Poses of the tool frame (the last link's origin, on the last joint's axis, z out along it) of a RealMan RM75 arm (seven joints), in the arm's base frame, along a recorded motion.
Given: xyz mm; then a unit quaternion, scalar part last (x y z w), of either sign.
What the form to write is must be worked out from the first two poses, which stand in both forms.
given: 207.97 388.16 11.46 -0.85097 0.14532 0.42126 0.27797
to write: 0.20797 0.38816 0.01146 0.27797 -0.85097 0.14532 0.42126
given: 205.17 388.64 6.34 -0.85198 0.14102 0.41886 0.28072
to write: 0.20517 0.38864 0.00634 0.28072 -0.85198 0.14102 0.41886
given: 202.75 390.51 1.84 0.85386 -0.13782 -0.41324 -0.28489
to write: 0.20275 0.39051 0.00184 0.28489 -0.85386 0.13782 0.41324
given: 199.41 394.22 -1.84 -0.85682 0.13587 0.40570 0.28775
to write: 0.19941 0.39422 -0.00184 0.28775 -0.85682 0.13587 0.40570
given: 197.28 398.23 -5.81 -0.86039 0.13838 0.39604 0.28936
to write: 0.19728 0.39823 -0.00581 0.28936 -0.86039 0.13838 0.39604
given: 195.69 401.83 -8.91 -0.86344 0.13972 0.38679 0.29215
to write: 0.19569 0.40183 -0.00891 0.29215 -0.86344 0.13972 0.38679
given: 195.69 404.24 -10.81 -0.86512 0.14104 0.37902 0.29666
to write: 0.19569 0.40424 -0.01081 0.29666 -0.86512 0.14104 0.37902
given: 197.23 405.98 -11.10 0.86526 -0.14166 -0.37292 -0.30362
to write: 0.19723 0.40598 -0.01110 0.30362 -0.86526 0.14166 0.37292
